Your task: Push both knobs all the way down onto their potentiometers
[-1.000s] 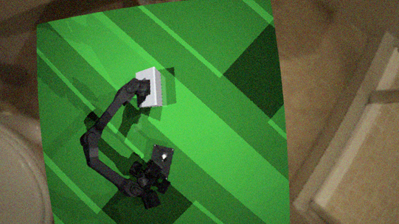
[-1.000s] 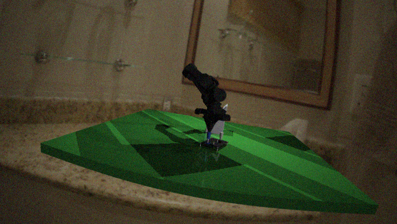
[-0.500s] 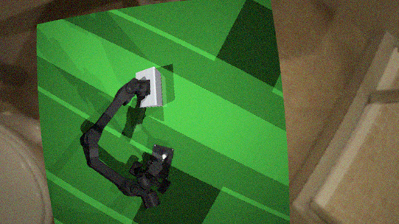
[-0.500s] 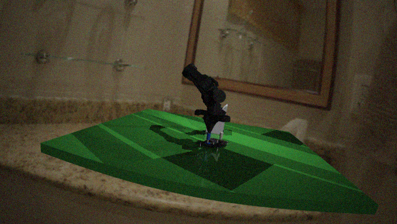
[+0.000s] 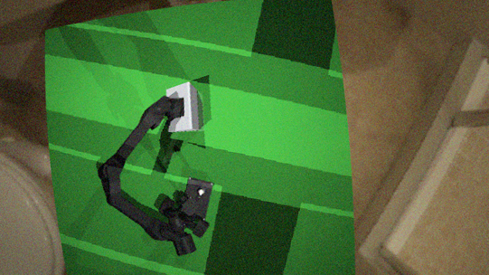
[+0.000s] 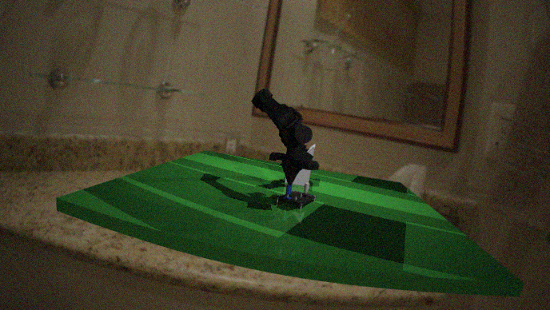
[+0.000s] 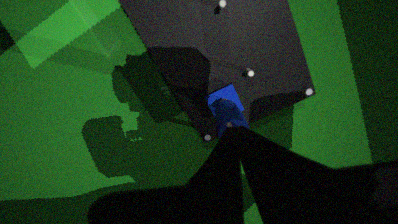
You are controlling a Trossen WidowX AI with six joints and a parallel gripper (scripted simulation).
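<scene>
Now: the blue knob 1 cm below my gripper tip. From my gripper tip the other things lie so: grey knob: 8 cm behind, 6 cm to the left, 2 cm below.
</scene>
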